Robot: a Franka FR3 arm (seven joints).
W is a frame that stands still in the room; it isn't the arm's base.
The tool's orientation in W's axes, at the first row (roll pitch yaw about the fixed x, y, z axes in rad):
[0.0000, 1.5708, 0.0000]
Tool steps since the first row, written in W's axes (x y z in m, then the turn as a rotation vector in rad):
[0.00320, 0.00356, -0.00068, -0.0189, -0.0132, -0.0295]
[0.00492, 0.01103, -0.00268, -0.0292, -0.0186, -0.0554]
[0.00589, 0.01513, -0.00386, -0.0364, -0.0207, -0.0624]
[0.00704, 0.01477, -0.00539, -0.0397, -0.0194, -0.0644]
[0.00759, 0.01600, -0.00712, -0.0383, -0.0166, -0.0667]
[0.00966, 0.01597, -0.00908, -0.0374, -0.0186, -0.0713]
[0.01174, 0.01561, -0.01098, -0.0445, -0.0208, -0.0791]
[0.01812, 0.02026, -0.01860, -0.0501, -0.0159, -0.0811]
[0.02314, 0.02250, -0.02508, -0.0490, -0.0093, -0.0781]
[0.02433, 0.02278, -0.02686, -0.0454, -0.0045, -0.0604]
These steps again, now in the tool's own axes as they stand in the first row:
[0.00068, 0.00356, 0.00320, 0.0295, -0.0132, -0.0189]
[0.00268, 0.01103, 0.00492, 0.0554, -0.0186, -0.0292]
[0.00386, 0.01513, 0.00589, 0.0624, -0.0207, -0.0364]
[0.00539, 0.01477, 0.00704, 0.0644, -0.0194, -0.0397]
[0.00712, 0.01600, 0.00759, 0.0667, -0.0166, -0.0383]
[0.00908, 0.01597, 0.00966, 0.0713, -0.0186, -0.0374]
[0.01098, 0.01561, 0.01174, 0.0791, -0.0208, -0.0445]
[0.01860, 0.02026, 0.01812, 0.0811, -0.0159, -0.0501]
[0.02508, 0.02250, 0.02314, 0.0781, -0.0093, -0.0490]
[0.02686, 0.02278, 0.02433, 0.0604, -0.0045, -0.0454]

